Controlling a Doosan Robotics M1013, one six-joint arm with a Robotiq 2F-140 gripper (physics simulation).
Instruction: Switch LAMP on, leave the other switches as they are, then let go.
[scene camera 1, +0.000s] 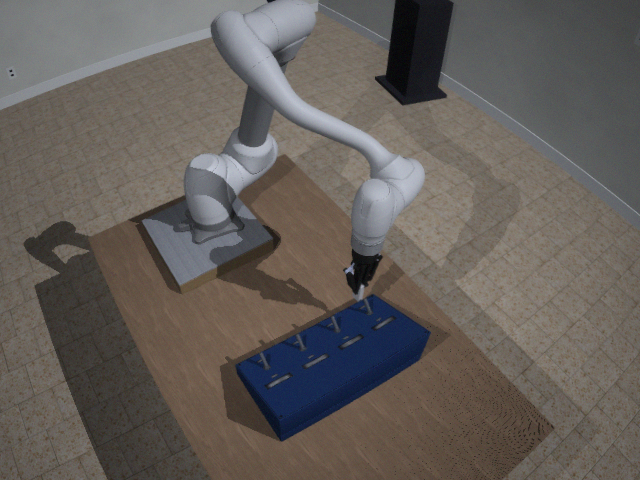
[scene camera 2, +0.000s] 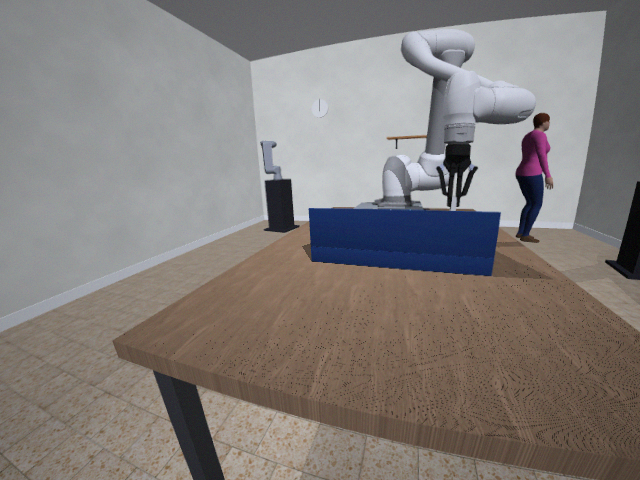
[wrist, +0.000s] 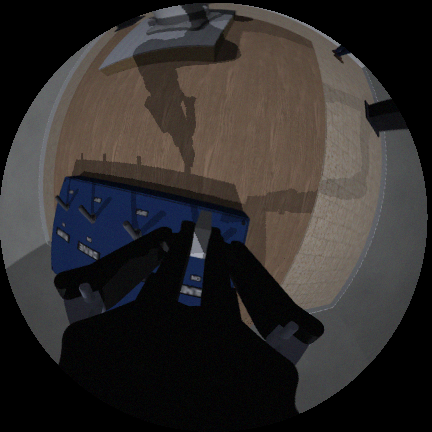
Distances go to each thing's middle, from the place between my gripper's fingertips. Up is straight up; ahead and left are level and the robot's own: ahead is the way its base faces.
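Labels:
I can see the blue switch box (scene camera 1: 300, 386), and my hand is 20 mm above it, 150 mm short of it and 150 mm to the left of it.

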